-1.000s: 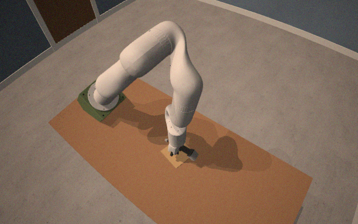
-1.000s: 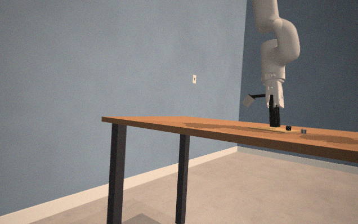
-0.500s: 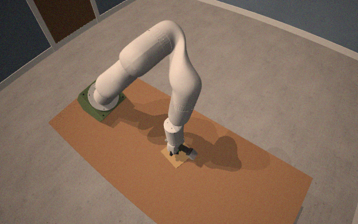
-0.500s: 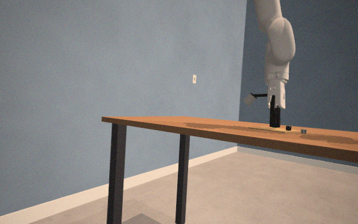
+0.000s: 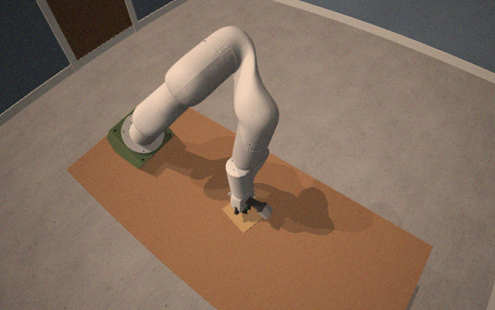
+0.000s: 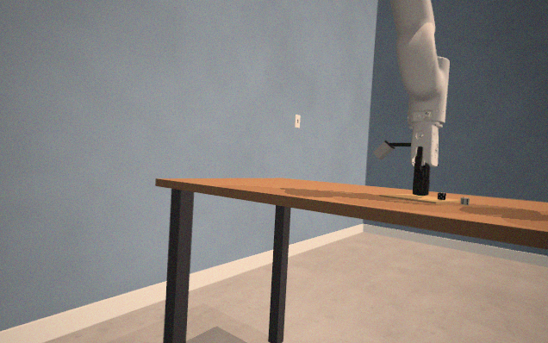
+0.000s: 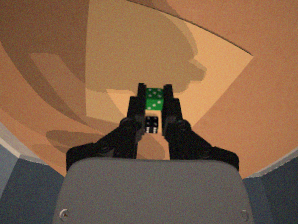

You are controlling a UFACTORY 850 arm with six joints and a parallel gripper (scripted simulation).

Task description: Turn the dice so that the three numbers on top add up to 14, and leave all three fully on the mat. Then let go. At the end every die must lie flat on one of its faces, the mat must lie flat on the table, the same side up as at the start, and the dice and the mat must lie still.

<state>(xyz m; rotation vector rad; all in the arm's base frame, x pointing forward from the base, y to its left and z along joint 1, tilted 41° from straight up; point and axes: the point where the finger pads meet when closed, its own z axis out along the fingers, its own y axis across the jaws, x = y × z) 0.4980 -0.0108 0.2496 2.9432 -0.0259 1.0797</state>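
My gripper is now 1 cm above the green die. From my hand the other things lie so: white die: 10 cm behind, 3 cm to the left, 2 cm below; black die: 5 cm behind, 2 cm below; mat: 3 cm below.
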